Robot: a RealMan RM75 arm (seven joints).
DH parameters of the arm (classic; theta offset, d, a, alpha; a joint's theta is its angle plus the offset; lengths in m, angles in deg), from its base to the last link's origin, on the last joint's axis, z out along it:
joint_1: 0 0.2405 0 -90
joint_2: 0 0 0 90
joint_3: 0 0.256 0 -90
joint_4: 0 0 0 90
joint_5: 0 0.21 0 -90
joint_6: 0 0 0 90
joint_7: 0 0.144 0 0
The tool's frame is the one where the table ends.
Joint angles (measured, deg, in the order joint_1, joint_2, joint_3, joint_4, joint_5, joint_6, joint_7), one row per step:
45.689 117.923 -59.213 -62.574 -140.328 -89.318 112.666
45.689 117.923 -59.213 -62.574 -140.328 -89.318 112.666
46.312 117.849 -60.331 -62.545 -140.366 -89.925 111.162
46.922 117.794 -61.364 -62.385 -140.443 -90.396 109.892
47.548 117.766 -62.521 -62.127 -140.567 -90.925 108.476
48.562 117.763 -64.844 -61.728 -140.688 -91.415 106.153
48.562 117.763 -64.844 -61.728 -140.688 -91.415 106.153
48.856 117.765 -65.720 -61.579 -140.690 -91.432 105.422
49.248 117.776 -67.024 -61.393 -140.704 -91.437 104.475
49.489 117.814 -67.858 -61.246 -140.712 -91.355 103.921
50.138 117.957 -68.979 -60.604 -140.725 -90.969 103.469
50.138 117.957 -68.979 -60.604 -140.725 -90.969 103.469
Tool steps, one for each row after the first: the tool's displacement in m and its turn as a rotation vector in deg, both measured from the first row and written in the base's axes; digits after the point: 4 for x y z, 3 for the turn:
0.0000 0.0000 0.0000 0.000 0.000 0.000
-0.0046 -0.0008 -0.0027 -1.498 -1.160 2.449
-0.0086 -0.0015 -0.0054 -2.866 -2.219 4.535
-0.0123 -0.0028 -0.0089 -4.473 -3.406 6.734
-0.0187 -0.0047 -0.0155 -7.037 -5.477 10.622
-0.0187 -0.0047 -0.0155 -7.037 -5.477 10.622
-0.0207 -0.0053 -0.0180 -7.825 -6.169 11.900
-0.0233 -0.0063 -0.0216 -8.938 -7.176 13.650
-0.0248 -0.0069 -0.0241 -9.596 -7.779 14.708
-0.0281 -0.0072 -0.0290 -10.468 -8.466 15.895
-0.0281 -0.0072 -0.0290 -10.468 -8.466 15.895

